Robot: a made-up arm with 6 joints. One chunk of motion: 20 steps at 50 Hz.
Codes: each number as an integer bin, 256 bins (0 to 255) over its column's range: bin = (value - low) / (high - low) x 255, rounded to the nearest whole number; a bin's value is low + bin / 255 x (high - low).
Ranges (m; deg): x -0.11..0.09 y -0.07..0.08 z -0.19..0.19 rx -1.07..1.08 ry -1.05..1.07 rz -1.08..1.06
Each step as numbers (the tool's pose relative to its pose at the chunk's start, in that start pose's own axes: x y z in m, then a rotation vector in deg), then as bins.
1 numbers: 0.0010 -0.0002 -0.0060 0.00 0.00 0.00
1 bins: 142 119 123 127 126 129
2 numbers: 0.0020 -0.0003 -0.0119 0.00 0.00 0.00
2 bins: 143 118 120 127 126 129
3 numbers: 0.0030 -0.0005 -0.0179 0.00 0.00 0.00
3 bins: 144 118 115 127 126 129
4 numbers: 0.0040 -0.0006 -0.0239 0.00 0.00 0.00
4 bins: 145 118 111 127 126 129
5 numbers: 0.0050 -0.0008 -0.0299 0.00 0.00 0.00
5 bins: 147 118 107 127 126 129
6 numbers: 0.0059 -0.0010 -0.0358 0.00 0.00 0.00
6 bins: 148 117 103 127 126 129
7 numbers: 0.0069 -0.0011 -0.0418 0.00 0.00 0.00
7 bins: 149 117 99 127 126 129
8 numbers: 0.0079 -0.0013 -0.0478 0.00 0.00 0.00
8 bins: 150 117 95 127 126 129
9 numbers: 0.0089 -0.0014 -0.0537 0.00 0.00 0.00
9 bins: 152 117 91 127 126 129
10 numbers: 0.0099 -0.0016 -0.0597 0.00 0.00 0.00
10 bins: 153 116 87 127 126 129
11 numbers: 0.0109 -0.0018 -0.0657 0.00 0.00 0.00
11 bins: 154 116 83 127 126 129
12 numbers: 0.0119 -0.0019 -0.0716 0.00 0.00 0.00
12 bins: 155 116 79 127 126 129
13 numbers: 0.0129 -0.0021 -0.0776 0.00 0.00 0.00
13 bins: 157 115 75 127 126 129
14 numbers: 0.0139 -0.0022 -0.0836 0.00 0.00 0.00
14 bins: 158 115 71 127 126 129
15 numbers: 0.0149 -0.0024 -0.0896 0.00 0.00 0.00
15 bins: 159 115 67 127 126 129
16 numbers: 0.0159 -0.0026 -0.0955 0.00 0.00 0.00
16 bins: 161 115 63 127 126 129
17 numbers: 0.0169 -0.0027 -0.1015 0.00 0.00 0.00
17 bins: 162 114 59 127 126 129
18 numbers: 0.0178 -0.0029 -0.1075 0.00 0.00 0.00
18 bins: 163 114 55 127 126 129
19 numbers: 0.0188 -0.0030 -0.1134 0.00 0.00 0.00
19 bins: 164 114 51 127 126 129
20 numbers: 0.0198 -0.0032 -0.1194 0.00 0.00 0.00
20 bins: 165 114 47 127 126 129
